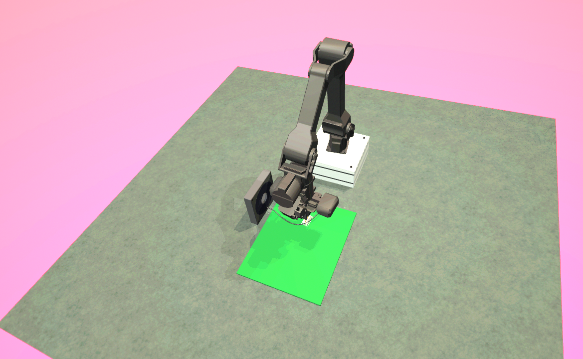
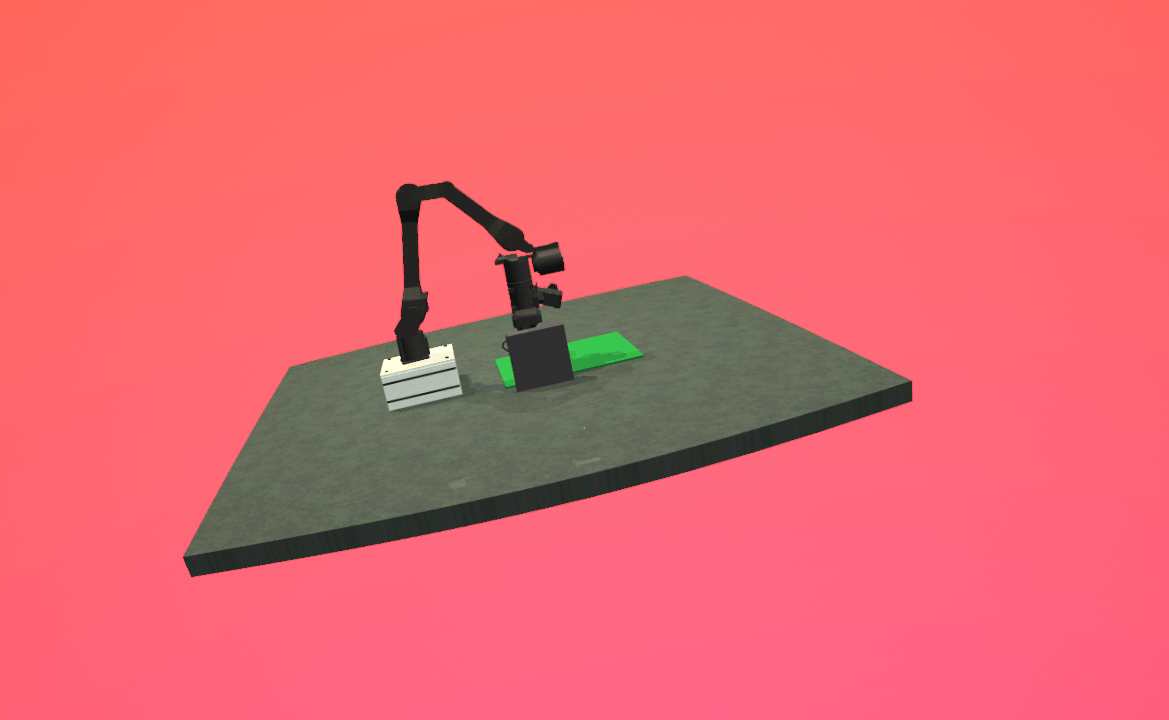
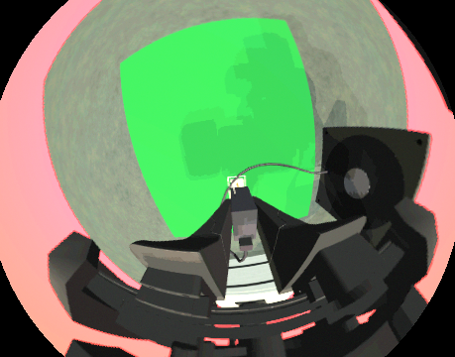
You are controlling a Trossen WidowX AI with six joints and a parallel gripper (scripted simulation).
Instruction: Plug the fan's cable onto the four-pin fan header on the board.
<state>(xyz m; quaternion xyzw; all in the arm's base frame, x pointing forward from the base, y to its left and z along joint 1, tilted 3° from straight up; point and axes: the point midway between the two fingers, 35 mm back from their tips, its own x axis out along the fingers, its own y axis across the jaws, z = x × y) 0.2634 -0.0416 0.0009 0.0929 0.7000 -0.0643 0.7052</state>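
Right now the green board is 7 cm ahead of my gripper tip and 6 cm below it. From my gripper tip the other things lie so: fan cable plug: 1 cm behind, 1 cm above; then fan: 14 cm to the right, 2 cm behind, 2 cm above.
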